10 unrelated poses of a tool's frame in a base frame.
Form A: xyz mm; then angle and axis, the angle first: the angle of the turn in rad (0 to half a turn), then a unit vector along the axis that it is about.
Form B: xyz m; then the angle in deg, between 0 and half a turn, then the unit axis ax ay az. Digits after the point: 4 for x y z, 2 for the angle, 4 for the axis.
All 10 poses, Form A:
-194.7, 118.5, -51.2, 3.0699, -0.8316, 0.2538, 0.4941
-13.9, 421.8, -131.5, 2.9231, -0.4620, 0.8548, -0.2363
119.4, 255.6, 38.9, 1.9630, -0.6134, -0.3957, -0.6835
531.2, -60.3, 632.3, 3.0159, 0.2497, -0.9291, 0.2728
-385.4, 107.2, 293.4, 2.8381, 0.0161, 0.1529, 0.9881
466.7, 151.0, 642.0, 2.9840, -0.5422, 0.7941, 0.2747
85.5, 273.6, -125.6, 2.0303, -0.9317, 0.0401, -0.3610
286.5, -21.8, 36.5, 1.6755, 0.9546, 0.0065, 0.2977
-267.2, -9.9, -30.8, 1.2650, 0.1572, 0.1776, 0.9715
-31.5, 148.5, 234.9, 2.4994, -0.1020, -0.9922, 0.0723
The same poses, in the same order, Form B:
-0.1947, 0.1185, -0.0512, 175.89, -0.8316, 0.2538, 0.4941
-0.0139, 0.4218, -0.1315, 167.48, -0.4620, 0.8548, -0.2363
0.1194, 0.2556, 0.0389, 112.47, -0.6134, -0.3957, -0.6835
0.5312, -0.0603, 0.6323, 172.80, 0.2497, -0.9291, 0.2728
-0.3854, 0.1072, 0.2934, 162.61, 0.0161, 0.1529, 0.9881
0.4667, 0.1510, 0.6420, 170.97, -0.5422, 0.7941, 0.2747
0.0855, 0.2736, -0.1256, 116.33, -0.9317, 0.0401, -0.3610
0.2865, -0.0218, 0.0365, 96.00, 0.9546, 0.0065, 0.2977
-0.2672, -0.0099, -0.0308, 72.48, 0.1572, 0.1776, 0.9715
-0.0315, 0.1485, 0.2349, 143.21, -0.1020, -0.9922, 0.0723

